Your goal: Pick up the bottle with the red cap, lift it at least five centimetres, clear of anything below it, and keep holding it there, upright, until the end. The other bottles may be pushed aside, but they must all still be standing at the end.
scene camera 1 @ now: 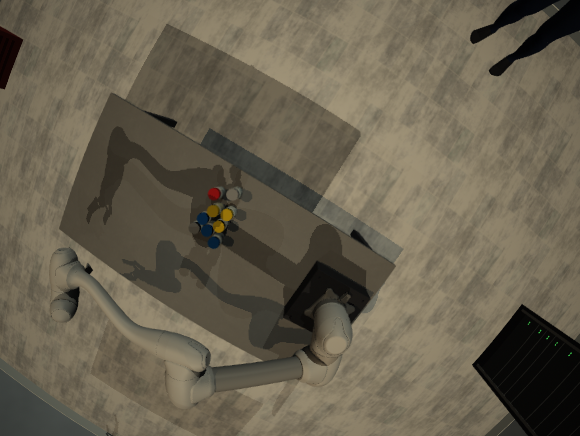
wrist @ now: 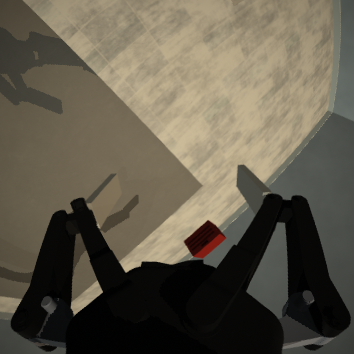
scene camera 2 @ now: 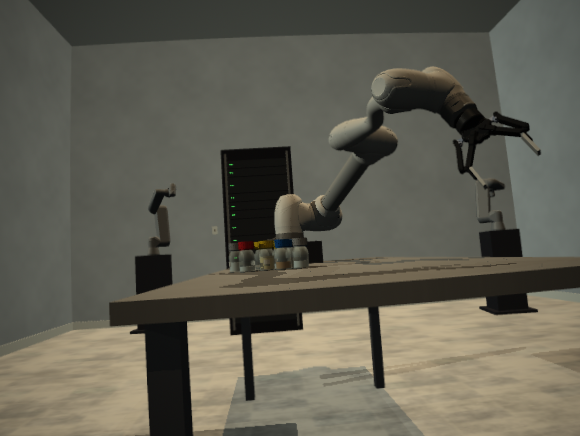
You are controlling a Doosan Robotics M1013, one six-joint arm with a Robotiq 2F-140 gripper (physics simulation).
Labels:
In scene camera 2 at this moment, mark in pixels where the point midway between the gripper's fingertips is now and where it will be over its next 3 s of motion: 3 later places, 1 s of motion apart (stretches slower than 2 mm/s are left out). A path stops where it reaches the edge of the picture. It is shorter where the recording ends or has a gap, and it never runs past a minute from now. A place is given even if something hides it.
My gripper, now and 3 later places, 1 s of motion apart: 511, 170; 511, 170; 355, 173; 268, 173

